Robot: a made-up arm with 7 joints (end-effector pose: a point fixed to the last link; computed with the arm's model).
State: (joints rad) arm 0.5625 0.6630 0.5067 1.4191 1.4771 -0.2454 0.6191
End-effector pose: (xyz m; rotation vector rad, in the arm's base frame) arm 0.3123 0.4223 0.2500 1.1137 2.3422 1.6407
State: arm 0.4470 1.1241 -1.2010 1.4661 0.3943 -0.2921 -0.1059
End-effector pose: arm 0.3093 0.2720 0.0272 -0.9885 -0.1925 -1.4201
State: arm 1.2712 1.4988 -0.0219 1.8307 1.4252 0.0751 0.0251
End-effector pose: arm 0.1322 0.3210 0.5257 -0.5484 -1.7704 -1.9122
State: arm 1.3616 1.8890 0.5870 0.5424 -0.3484 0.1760 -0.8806
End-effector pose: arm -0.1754 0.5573 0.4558 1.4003 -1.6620 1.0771
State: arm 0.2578 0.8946 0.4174 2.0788 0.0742 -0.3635 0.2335
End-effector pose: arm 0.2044 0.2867 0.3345 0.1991 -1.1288 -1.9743
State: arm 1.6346 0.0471 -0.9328 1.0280 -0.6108 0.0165 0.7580
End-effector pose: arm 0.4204 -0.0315 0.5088 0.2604 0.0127 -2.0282
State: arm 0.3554 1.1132 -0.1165 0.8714 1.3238 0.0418 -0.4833
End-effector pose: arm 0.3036 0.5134 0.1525 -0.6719 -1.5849 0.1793
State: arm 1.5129 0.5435 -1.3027 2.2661 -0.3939 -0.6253 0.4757
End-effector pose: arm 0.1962 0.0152 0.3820 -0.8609 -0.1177 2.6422
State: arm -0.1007 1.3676 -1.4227 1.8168 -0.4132 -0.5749 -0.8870
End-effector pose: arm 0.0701 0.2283 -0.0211 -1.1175 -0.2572 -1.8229
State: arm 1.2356 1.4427 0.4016 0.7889 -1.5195 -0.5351 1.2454
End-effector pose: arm 0.0803 0.5551 0.5004 -0.1998 0.3297 -0.2321
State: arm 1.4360 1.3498 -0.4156 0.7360 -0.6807 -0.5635 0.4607
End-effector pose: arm 0.2335 0.5451 0.4839 0.3458 -0.1671 -0.9870
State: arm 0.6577 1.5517 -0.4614 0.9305 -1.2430 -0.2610 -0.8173
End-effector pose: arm 0.2891 0.5267 0.3354 1.3174 0.2651 -1.2858
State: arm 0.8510 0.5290 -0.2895 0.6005 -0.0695 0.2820 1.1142
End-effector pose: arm 0.4685 0.3605 0.1393 -1.5626 0.0146 -0.9192
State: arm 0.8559 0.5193 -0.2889 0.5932 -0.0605 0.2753 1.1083
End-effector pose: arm 0.4708 0.3577 0.1381 -1.5700 0.0032 -0.9296
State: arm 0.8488 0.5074 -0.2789 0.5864 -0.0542 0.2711 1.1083
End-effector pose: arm 0.4708 0.3552 0.1318 -1.5908 -0.0035 -0.9311
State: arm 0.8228 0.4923 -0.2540 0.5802 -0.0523 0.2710 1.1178
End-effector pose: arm 0.4671 0.3534 0.1176 -1.6327 -0.0033 -0.9176
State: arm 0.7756 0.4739 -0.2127 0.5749 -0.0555 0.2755 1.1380
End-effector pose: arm 0.4581 0.3524 0.0945 -1.6977 0.0043 -0.8856
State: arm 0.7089 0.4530 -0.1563 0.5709 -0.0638 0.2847 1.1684
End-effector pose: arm 0.4428 0.3523 0.0639 -1.7827 0.0171 -0.8336
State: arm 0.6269 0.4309 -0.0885 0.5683 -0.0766 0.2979 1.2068
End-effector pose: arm 0.4205 0.3531 0.0284 -1.8807 0.0321 -0.7618
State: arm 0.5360 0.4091 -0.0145 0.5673 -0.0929 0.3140 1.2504
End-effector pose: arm 0.3916 0.3547 -0.0082 -1.9828 0.0460 -0.6740
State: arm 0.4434 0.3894 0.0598 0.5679 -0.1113 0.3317 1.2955
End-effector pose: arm 0.3582 0.3570 -0.0422 -2.0793 0.0565 -0.5763
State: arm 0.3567 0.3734 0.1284 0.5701 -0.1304 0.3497 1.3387
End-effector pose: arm 0.3236 0.3598 -0.0704 -2.1620 0.0631 -0.4779
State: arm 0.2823 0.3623 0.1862 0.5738 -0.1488 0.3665 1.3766
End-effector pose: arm 0.2917 0.3629 -0.0912 -2.2254 0.0669 -0.3886
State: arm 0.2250 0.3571 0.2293 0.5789 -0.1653 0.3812 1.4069
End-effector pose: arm 0.2662 0.3665 -0.1043 -2.2673 0.0707 -0.3171
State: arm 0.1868 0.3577 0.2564 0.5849 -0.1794 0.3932 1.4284
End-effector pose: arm 0.2491 0.3702 -0.1106 -2.2885 0.0766 -0.2677
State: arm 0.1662 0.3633 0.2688 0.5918 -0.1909 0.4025 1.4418
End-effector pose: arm 0.2404 0.3741 -0.1115 -2.2927 0.0858 -0.2404
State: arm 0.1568 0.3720 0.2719 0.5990 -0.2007 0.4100 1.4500
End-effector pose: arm 0.2372 0.3780 -0.1094 -2.2868 0.0971 -0.2272
